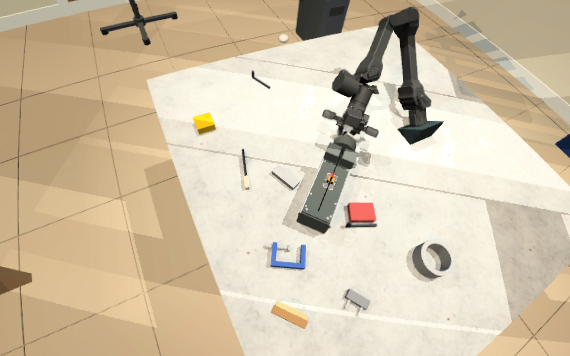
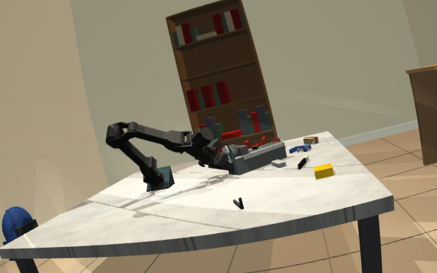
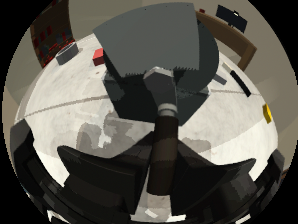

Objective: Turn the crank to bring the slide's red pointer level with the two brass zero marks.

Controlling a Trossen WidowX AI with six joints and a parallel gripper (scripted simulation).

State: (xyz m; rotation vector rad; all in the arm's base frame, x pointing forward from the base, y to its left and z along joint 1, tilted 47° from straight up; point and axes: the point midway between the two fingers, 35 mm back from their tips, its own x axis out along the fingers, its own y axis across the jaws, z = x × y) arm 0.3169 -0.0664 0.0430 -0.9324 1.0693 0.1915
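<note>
Now: the crank handle 2 cm behind my gripper tip, 1 cm to the right of it and 3 cm above it. The rest, counted from my gripper tip: grey block 21 cm ahead, 2 cm below; red pointer 12 cm ahead, 9 cm to the left, 5 cm above; red block 8 cm ahead, 21 cm to the left, 2 cm below.
</note>
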